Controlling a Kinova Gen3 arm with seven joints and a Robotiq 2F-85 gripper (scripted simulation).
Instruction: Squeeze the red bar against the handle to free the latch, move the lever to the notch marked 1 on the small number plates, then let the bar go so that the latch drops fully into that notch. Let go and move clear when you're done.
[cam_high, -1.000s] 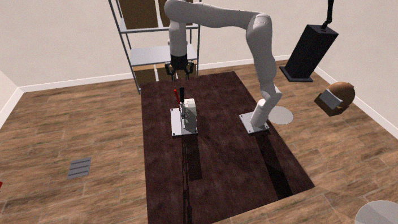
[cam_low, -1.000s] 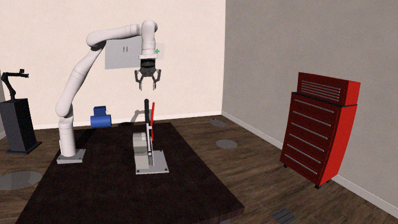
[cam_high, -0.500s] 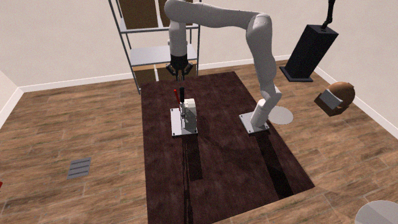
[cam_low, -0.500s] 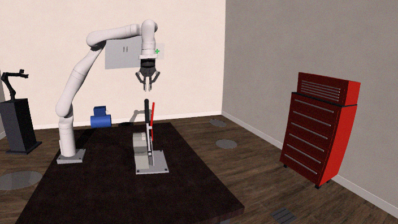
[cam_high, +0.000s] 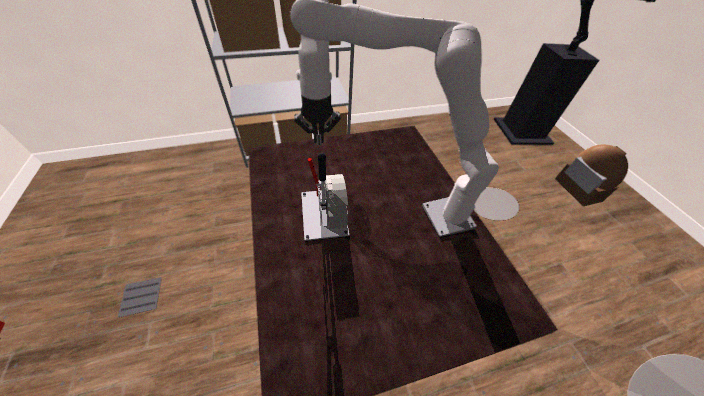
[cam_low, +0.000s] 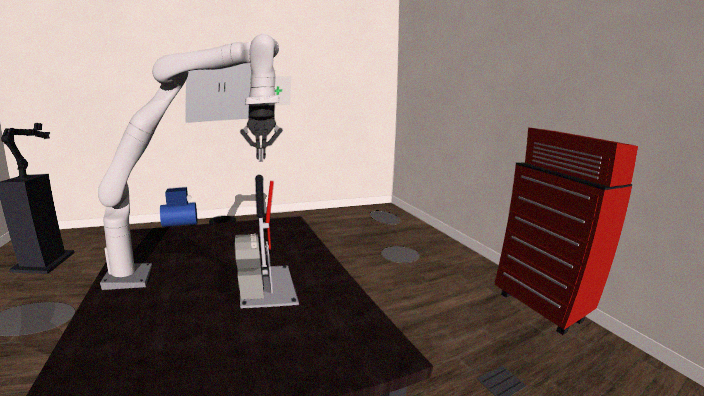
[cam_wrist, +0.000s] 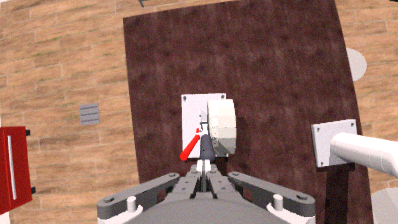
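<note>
The red bar is 2 cm ahead of my hand, 1 cm to the right of it and 20 cm below it.
</note>
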